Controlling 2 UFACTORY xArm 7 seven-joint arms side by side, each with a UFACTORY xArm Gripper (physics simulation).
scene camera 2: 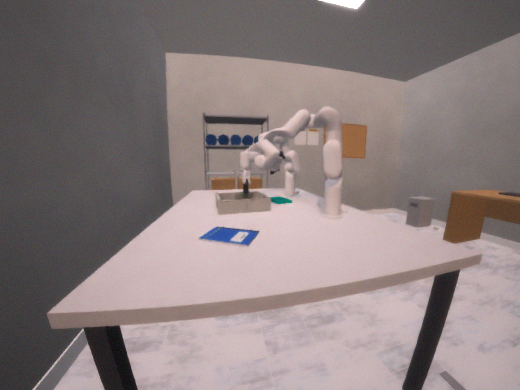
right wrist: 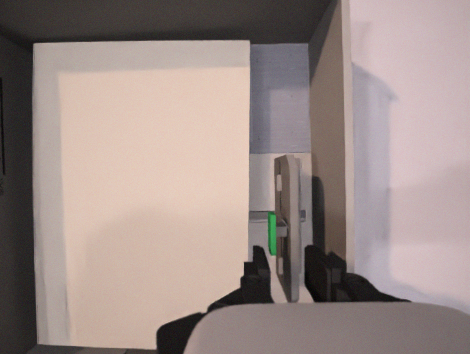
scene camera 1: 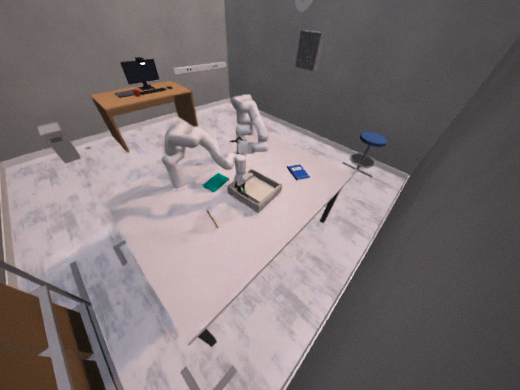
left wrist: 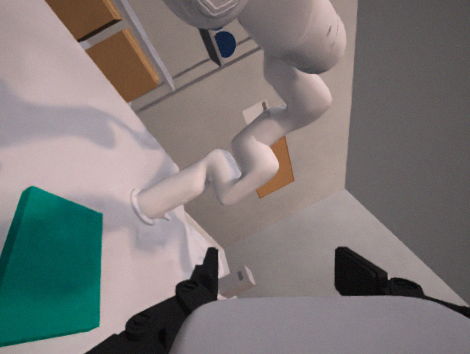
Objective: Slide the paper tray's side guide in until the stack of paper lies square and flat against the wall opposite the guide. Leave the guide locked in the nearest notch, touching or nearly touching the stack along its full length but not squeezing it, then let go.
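Places are measured from the left arm's base along level axes (x back, y right, z up), in metres.
Pixels of known places: left gripper, between the fingertips: (scene camera 2: 281, 163) (scene camera 1: 230, 147) (left wrist: 276, 267); right gripper, between the fingertips: (scene camera 2: 245, 193) (right wrist: 283, 264) (scene camera 1: 241, 189); left arm's base, origin of its link: (scene camera 2: 331, 215); right arm's base, origin of its link: (scene camera 2: 289, 195) (scene camera 1: 179, 185) (left wrist: 144, 206).
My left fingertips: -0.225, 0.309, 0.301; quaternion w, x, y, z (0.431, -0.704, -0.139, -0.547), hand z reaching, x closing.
For each thing: its top centre in the pictures, then the offset to it from my left fingertips, as dx, dy, dz. Level surfaces: height alone.
- cream paper stack, centre of its top: (right wrist: 138, 197) (scene camera 1: 256, 187) -0.274, -0.035, -0.261
- grey tray, centre of its top: (right wrist: 133, 198) (scene camera 2: 241, 194) (scene camera 1: 254, 184) -0.284, -0.011, -0.207
- grey side guide, centre of its top: (right wrist: 282, 235) (scene camera 2: 242, 193) -0.265, +0.094, -0.220
- green tab, centre of its top: (right wrist: 273, 235) -0.265, +0.087, -0.220
- teal book, centre of its top: (left wrist: 64, 255) (scene camera 2: 278, 198) (scene camera 1: 215, 181) +0.028, +0.157, -0.283
- blue booklet, centre of its top: (scene camera 2: 230, 234) (scene camera 1: 298, 171) -0.359, -0.519, -0.293
- pencil, centre of its top: (scene camera 1: 212, 218) -0.280, +0.403, -0.294
- table, height of its surface: dz -0.301
The cream paper stack (scene camera 1: 264, 188) (right wrist: 150, 200) lies flat in the grey tray (scene camera 1: 270, 198) (scene camera 2: 245, 205) (right wrist: 327, 125). In the right wrist view its left edge runs close along the left wall, and a narrow strip separates its right edge from the guide. The grey side guide (right wrist: 294, 225) stands upright near the right wall, with a green tab (right wrist: 272, 233) on its stack side. My right gripper (scene camera 1: 240, 188) (scene camera 2: 245, 189) (right wrist: 283, 264) is open, with its fingers on either side of the guide and small gaps visible. My left gripper (scene camera 1: 236, 140) (scene camera 2: 278, 163) (left wrist: 276, 267) is open and empty, above the table away from the tray.
A teal book (scene camera 1: 215, 182) (scene camera 2: 281, 200) (left wrist: 60, 270) lies beside the tray. A blue booklet (scene camera 1: 298, 171) (scene camera 2: 230, 235) lies on the tray's other side. A pencil (scene camera 1: 213, 219) lies on the table (scene camera 1: 200, 270) (scene camera 2: 300, 265). The tray walls stand close around the right fingers.
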